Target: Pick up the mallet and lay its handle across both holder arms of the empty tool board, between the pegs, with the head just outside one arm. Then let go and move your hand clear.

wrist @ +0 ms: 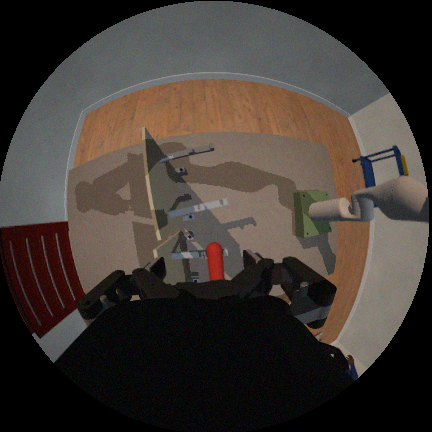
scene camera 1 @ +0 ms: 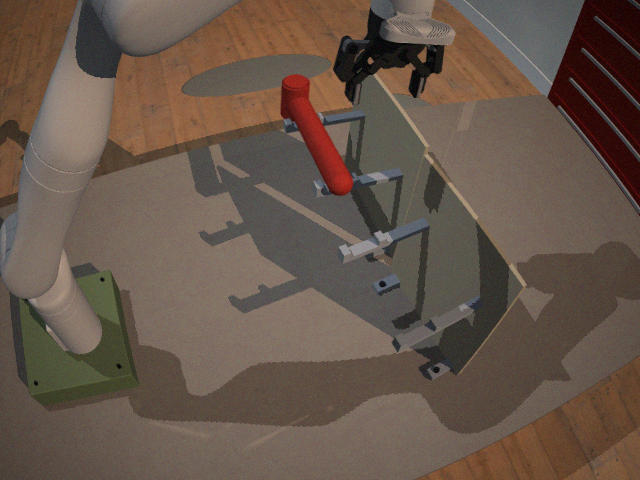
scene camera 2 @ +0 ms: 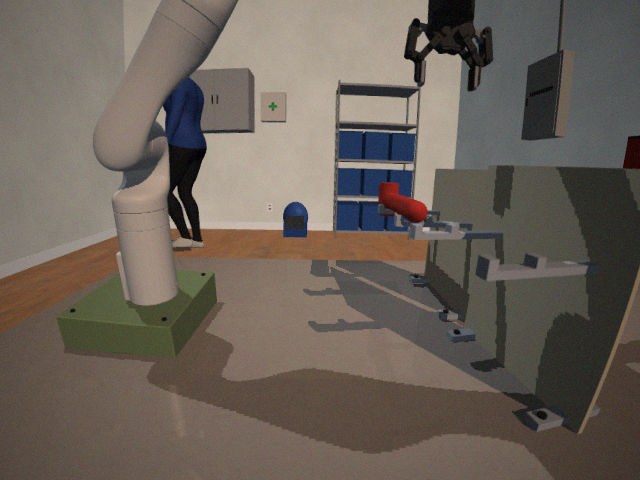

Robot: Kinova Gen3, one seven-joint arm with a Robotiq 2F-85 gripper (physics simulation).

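Where they show: gripper, fingertip midpoint: (wrist: 203,262) (scene camera 1: 384,97) (scene camera 2: 446,87); arm's base, link origin: (wrist: 314,211) (scene camera 1: 80,331) (scene camera 2: 154,293).
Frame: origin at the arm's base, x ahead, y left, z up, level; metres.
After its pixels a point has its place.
The red mallet (scene camera 1: 320,142) @[x 0.513, y 0.117, z 0.181 m] (scene camera 2: 407,205) @[x 0.498, y 0.041, z 0.172 m] (wrist: 215,261) @[x 0.516, y 0.063, z 0.182 m] lies with its handle across the two holder arms of the far tool board (scene camera 1: 385,129) @[x 0.644, y 0.123, z 0.173 m] (scene camera 2: 447,198) @[x 0.646, y 0.168, z 0.177 m]; its head is at the far end, by the farther arm. The empty tool board (scene camera 1: 454,248) @[x 0.631, y -0.148, z 0.167 m] (scene camera 2: 547,227) @[x 0.633, y -0.166, z 0.173 m] (wrist: 162,187) @[x 0.631, y -0.148, z 0.157 m] stands nearer in the scene views. Its farther arm (scene camera 1: 364,249) @[x 0.503, y -0.088, z 0.146 m] (scene camera 2: 439,235) @[x 0.506, y -0.092, z 0.143 m] (wrist: 200,207) @[x 0.535, y -0.079, z 0.158 m] and nearer arm (scene camera 1: 410,335) @[x 0.504, y -0.248, z 0.146 m] (scene camera 2: 560,271) @[x 0.577, y -0.254, z 0.142 m] (wrist: 187,152) @[x 0.553, y -0.243, z 0.146 m] bear nothing, and each has an upright peg and a raised tip. My gripper (scene camera 1: 385,93) @[x 0.535, y -0.014, z 0.383 m] (scene camera 2: 446,80) @[x 0.535, y -0.014, z 0.383 m] (wrist: 203,262) @[x 0.535, y -0.014, z 0.383 m] is open and empty, high above the mallet and boards.
The boards stand at an angle on a grey mat (scene camera 1: 258,449) @[x 0.251, y -0.286, z -0.068 m] (scene camera 2: 258,428) @[x 0.242, y -0.241, z -0.068 m], with small clamp feet (scene camera 1: 386,284) @[x 0.596, y -0.058, z -0.056 m] (scene camera 2: 543,417) @[x 0.603, y -0.268, z -0.053 m] at their base. The robot's green base block (scene camera 1: 77,372) @[x -0.026, y -0.078, z -0.005 m] (scene camera 2: 118,335) @[x -0.018, y -0.103, z -0.032 m] (wrist: 312,227) @[x 0.026, y 0.073, z 0.005 m] is at the left in the scene views. Red drawers (scene camera 1: 604,82) (wrist: 42,270) stand beyond the boards.
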